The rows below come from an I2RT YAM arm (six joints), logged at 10 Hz.
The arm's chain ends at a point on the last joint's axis. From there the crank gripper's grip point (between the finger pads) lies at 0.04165 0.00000 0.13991 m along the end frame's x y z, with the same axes.
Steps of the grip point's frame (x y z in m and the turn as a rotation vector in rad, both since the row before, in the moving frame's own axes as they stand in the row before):
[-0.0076 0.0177 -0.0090 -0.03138 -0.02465 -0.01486]
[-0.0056 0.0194 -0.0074 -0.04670 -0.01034 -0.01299]
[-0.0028 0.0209 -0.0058 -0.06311 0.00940 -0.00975]
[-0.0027 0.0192 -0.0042 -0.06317 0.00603 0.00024]
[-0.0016 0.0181 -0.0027 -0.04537 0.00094 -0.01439]
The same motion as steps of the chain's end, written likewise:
[-0.0042 0.0139 -0.0099 -0.03138 -0.02465 -0.01486]
[-0.0042 0.0134 -0.0077 -0.04670 -0.01034 -0.01299]
[-0.0042 0.0125 -0.0051 -0.06311 0.00940 -0.00975]
[-0.0035 0.0104 -0.0037 -0.06317 0.00603 0.00024]
[-0.0018 0.0124 -0.0025 -0.04537 0.00094 -0.01439]

